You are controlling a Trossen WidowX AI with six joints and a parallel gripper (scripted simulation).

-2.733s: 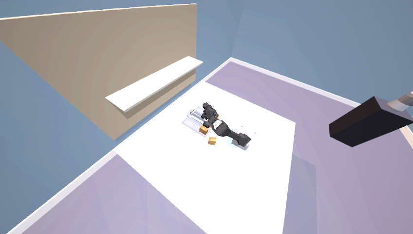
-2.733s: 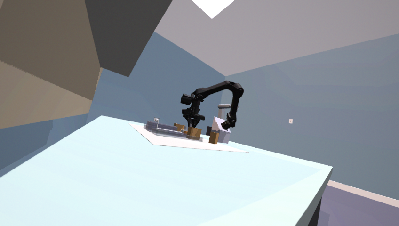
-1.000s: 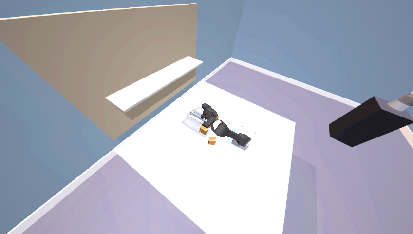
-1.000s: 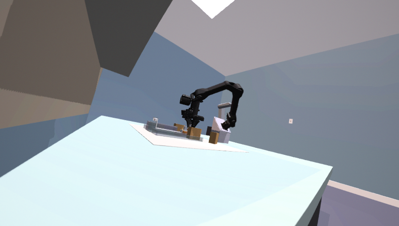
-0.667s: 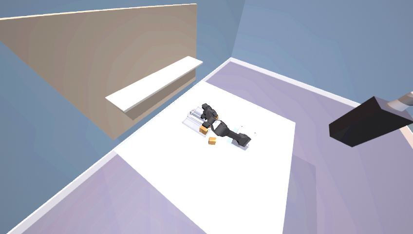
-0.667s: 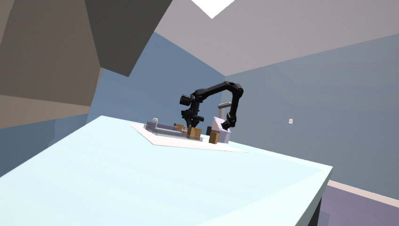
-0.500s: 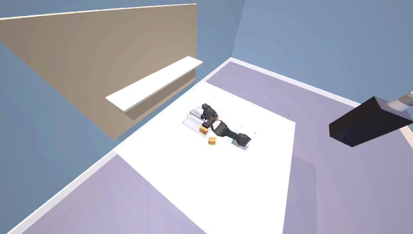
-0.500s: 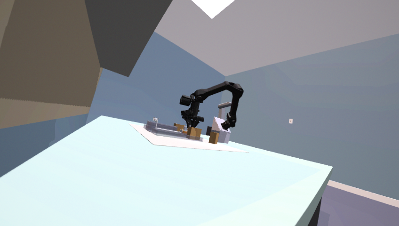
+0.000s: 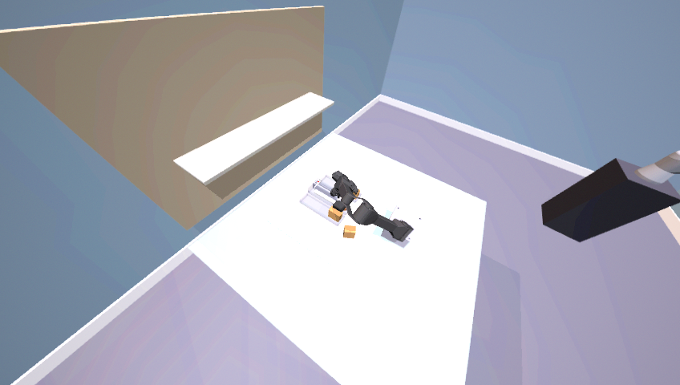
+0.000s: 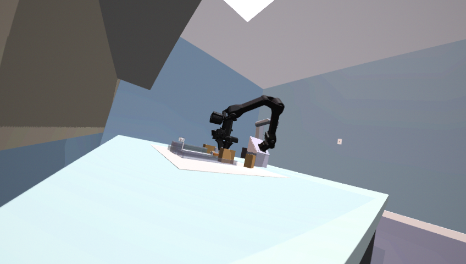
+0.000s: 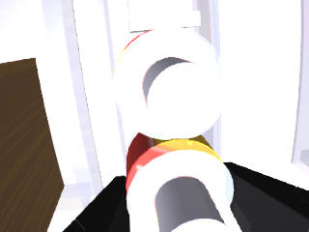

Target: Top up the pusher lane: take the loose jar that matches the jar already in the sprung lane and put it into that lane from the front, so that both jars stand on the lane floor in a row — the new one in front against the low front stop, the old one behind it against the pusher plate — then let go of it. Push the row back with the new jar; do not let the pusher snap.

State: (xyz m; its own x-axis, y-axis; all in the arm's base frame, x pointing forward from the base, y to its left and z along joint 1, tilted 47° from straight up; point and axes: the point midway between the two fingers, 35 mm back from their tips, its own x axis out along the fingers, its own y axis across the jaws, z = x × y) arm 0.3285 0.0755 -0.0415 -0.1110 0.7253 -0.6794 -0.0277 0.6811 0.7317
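Right now my gripper tip is 140 mm short of the lane, 20 mm to the left of it and 20 mm above it. From my gripper tip the other things lie so: white plate (150 mm ahead, 20 mm to the right, 10 mm above); then wall shelf (500 mm ahead, 330 mm above, 20 mm to the left).
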